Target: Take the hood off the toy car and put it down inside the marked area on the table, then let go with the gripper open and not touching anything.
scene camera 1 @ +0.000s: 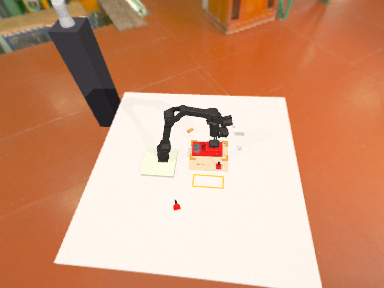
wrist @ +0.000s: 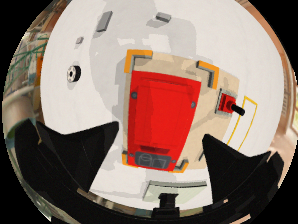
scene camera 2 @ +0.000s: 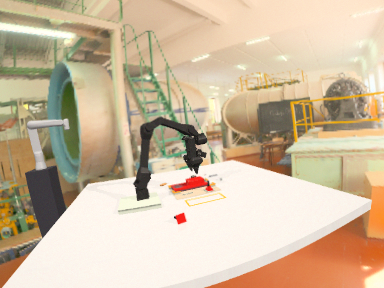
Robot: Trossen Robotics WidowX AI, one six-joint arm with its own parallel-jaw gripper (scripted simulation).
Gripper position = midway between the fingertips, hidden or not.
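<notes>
Nothing is held by my gripper (wrist: 162, 133), which is open. A red hood (wrist: 163, 108) is visible to me too.
</notes>
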